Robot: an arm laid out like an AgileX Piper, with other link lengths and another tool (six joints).
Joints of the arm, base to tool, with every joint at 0 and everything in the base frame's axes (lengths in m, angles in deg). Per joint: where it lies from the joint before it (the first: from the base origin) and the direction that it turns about. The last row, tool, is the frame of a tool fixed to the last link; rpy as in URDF.
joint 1: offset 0 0 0.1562 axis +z
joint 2: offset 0 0 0 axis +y
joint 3: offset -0.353 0 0.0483 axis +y
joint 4: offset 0.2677 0 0.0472 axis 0.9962 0 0.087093
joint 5: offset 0 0 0 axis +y
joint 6: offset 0.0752 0 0.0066 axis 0.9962 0 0.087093
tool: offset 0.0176 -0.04 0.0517 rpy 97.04 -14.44 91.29
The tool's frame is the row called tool.
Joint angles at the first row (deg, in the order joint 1, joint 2, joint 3, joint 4, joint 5, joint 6):
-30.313, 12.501, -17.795, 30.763, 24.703, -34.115
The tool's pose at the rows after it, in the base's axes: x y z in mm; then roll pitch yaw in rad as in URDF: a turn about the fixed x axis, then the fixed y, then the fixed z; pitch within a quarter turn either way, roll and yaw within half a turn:
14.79, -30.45, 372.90, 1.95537, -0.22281, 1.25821
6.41, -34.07, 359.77, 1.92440, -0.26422, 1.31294
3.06, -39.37, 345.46, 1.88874, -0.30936, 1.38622
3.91, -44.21, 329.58, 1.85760, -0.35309, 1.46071
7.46, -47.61, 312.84, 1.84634, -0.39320, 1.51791
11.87, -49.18, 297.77, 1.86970, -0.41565, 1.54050
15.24, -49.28, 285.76, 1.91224, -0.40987, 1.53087
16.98, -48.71, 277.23, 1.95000, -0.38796, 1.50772
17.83, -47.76, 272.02, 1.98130, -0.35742, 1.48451
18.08, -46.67, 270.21, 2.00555, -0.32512, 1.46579
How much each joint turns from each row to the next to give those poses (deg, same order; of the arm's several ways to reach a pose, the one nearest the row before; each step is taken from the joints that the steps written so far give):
5.376, -4.064, 1.571, -8.068, -0.528, 10.136
6.640, -3.284, 2.187, -7.868, -1.804, 10.244
6.855, -2.505, 2.704, -6.781, -2.774, 9.200
5.914, -1.823, 3.137, -5.614, -3.244, 7.938
4.349, -1.100, 3.141, -4.442, -2.705, 6.650
2.475, -0.386, 2.456, -2.668, -0.844, 3.988
0.684, -0.054, 1.760, -0.998, 0.562, 0.799
-0.536, -0.015, 1.235, -0.069, 0.849, -1.039
-0.923, -0.009, 0.702, 0.303, 1.088, -1.929
-0.945, -0.007, 0.115, 0.404, 1.324, -2.170

